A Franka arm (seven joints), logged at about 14 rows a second.
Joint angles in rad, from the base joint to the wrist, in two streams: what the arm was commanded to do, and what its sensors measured. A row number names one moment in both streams.
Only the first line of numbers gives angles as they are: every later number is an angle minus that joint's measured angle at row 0.
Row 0, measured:
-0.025 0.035 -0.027 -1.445 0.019 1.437 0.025
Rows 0 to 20, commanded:
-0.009 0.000 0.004 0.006 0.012 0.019 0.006
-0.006 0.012 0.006 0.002 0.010 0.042 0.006
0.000 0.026 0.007 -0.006 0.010 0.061 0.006
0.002 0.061 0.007 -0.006 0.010 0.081 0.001
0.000 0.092 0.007 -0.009 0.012 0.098 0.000
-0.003 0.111 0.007 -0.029 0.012 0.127 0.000
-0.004 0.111 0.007 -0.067 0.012 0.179 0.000
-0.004 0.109 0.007 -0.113 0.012 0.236 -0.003
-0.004 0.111 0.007 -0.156 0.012 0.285 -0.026
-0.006 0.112 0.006 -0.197 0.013 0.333 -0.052
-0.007 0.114 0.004 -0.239 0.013 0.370 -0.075
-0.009 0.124 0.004 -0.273 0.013 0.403 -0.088
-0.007 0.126 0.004 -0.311 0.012 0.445 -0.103
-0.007 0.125 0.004 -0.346 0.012 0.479 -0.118
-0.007 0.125 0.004 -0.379 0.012 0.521 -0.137
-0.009 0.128 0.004 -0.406 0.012 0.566 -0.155
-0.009 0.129 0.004 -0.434 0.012 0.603 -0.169
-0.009 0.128 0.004 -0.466 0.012 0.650 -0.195
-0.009 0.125 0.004 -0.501 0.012 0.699 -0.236
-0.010 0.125 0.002 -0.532 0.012 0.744 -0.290
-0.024 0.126 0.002 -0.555 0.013 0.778 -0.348
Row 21, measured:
-0.002 0.148 0.002 -0.492 0.000 0.710 -0.247
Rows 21 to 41, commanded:
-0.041 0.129 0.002 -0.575 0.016 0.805 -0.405
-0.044 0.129 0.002 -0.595 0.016 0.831 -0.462
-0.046 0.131 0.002 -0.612 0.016 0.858 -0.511
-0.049 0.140 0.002 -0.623 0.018 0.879 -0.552
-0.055 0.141 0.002 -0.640 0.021 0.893 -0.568
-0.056 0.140 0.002 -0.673 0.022 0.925 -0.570
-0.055 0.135 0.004 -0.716 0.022 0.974 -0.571
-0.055 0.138 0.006 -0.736 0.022 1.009 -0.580
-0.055 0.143 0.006 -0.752 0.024 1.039 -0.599
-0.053 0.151 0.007 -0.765 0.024 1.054 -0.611
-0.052 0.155 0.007 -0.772 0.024 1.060 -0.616
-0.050 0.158 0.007 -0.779 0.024 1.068 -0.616
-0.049 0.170 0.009 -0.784 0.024 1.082 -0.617
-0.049 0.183 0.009 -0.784 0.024 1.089 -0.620
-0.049 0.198 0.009 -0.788 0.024 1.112 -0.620
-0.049 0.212 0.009 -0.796 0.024 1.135 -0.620
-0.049 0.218 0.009 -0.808 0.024 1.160 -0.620
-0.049 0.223 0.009 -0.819 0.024 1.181 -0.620
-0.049 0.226 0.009 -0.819 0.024 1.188 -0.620
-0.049 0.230 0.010 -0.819 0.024 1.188 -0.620
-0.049 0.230 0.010 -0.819 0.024 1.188 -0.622
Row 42, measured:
-0.047 0.238 0.006 -0.807 0.002 1.166 -0.595
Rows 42 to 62, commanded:
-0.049 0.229 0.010 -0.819 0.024 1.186 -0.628
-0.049 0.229 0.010 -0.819 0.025 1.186 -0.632
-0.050 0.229 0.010 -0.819 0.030 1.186 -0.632
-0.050 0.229 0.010 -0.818 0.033 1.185 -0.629
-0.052 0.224 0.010 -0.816 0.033 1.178 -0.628
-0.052 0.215 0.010 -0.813 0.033 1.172 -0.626
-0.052 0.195 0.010 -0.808 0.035 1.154 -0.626
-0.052 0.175 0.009 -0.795 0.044 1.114 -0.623
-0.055 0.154 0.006 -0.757 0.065 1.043 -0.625
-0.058 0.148 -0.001 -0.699 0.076 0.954 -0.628
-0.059 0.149 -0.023 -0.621 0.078 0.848 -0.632
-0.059 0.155 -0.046 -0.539 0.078 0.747 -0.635
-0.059 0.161 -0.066 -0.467 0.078 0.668 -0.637
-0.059 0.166 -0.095 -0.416 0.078 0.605 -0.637
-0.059 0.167 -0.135 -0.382 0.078 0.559 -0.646
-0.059 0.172 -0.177 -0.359 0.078 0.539 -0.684
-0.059 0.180 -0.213 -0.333 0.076 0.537 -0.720
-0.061 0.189 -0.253 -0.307 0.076 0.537 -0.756
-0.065 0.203 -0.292 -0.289 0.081 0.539 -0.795
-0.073 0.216 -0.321 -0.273 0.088 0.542 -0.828
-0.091 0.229 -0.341 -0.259 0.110 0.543 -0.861
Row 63, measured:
-0.073 0.181 -0.303 -0.324 0.072 0.563 -0.795
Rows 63 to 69, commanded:
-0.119 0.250 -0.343 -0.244 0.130 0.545 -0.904
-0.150 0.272 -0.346 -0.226 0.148 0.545 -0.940
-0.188 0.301 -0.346 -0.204 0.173 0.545 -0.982
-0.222 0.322 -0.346 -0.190 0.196 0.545 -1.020
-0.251 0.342 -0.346 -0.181 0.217 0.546 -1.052
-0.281 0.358 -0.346 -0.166 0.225 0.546 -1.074
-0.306 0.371 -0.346 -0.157 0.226 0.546 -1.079
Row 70, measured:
-0.255 0.324 -0.350 -0.220 0.196 0.565 -1.038
